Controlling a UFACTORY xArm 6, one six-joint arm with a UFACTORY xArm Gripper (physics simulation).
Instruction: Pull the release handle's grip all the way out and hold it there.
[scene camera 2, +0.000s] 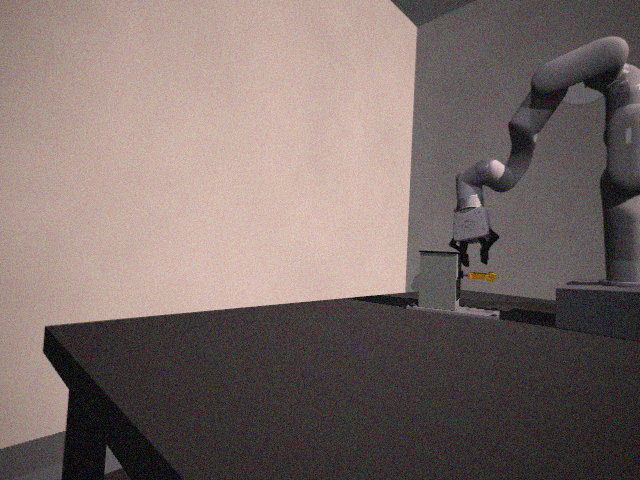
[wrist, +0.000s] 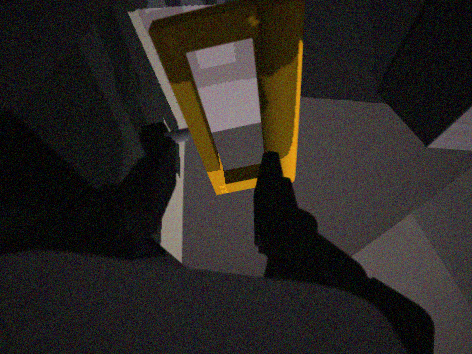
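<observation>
The release handle's yellow grip (scene camera 2: 480, 276) (wrist: 282, 100) is a rectangular loop that stands out sideways from a pale upright box (scene camera 2: 437, 281) (wrist: 172, 235). A short grey rod (wrist: 180, 135) shows between the box side and the grip. My gripper (scene camera 2: 475, 263) (wrist: 217, 167) points down just above the grip, with its fingers partly apart and open. In the wrist view the right fingertip overlaps the near end of the grip's outer bar, and the left fingertip is beside the rod, on the box side. Shadow hides the left finger's outline.
The box stands on a light base plate (scene camera 2: 480, 312) on the dark table (scene camera 2: 310, 387). The robot's grey pedestal (scene camera 2: 594, 310) is to the right of the box. A pale wall (scene camera 2: 206, 155) rises behind the table.
</observation>
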